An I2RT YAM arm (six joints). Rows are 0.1 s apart.
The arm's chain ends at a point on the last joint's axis. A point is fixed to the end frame.
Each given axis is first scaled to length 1.
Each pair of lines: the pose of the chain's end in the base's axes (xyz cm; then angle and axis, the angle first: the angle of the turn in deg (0 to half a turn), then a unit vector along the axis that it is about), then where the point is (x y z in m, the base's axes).
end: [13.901, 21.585, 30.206, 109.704, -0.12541, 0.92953, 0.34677]
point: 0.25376 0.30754 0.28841
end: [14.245, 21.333, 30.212, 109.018, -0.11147, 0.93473, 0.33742]
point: 0.26001 0.30142 0.28869
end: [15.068, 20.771, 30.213, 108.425, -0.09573, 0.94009, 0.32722]
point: 0.27110 0.29185 0.28868
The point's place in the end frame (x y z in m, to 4 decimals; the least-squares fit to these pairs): -0.0079 0.0154 0.1465
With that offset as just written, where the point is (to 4 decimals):
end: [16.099, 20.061, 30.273, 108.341, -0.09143, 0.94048, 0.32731]
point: 0.2819 0.2841 0.2895
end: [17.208, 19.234, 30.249, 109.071, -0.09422, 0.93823, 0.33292]
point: 0.2917 0.2775 0.2885
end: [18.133, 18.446, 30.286, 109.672, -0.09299, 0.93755, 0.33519]
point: 0.3005 0.2702 0.2880
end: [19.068, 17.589, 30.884, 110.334, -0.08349, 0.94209, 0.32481]
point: 0.3111 0.2593 0.2912
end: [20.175, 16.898, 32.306, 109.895, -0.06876, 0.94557, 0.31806]
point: 0.3244 0.2490 0.3055
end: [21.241, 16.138, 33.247, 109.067, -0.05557, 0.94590, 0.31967]
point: 0.3368 0.2393 0.3171
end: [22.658, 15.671, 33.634, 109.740, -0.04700, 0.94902, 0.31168]
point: 0.3518 0.2327 0.3185
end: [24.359, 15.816, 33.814, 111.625, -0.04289, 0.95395, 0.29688]
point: 0.3687 0.2325 0.3143
